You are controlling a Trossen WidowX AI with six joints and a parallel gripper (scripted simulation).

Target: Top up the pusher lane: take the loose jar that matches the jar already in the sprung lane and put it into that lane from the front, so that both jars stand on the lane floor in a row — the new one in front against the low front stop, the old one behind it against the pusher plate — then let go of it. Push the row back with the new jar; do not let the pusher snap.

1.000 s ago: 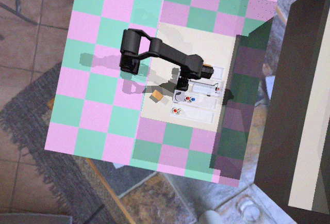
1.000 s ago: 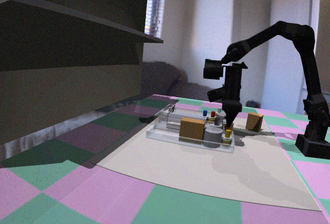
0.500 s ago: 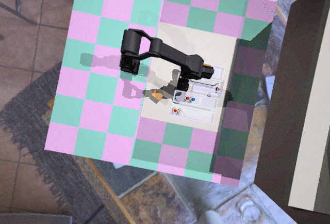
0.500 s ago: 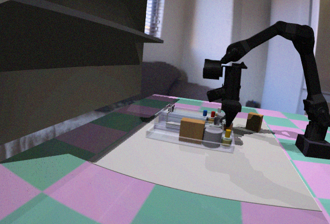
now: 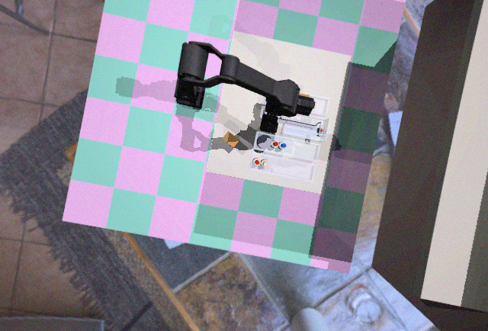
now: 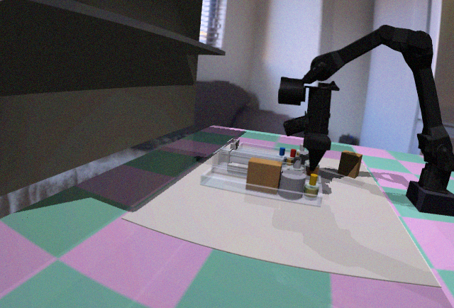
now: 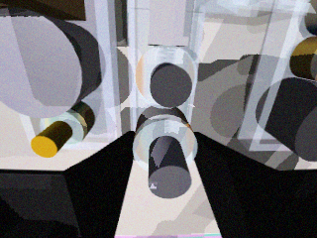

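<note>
Right now my gripper tip is 150 mm short of the clear sprung lane and 30 mm above it. Also, from my gripper tip: pusher plate 150 mm ahead.
</note>
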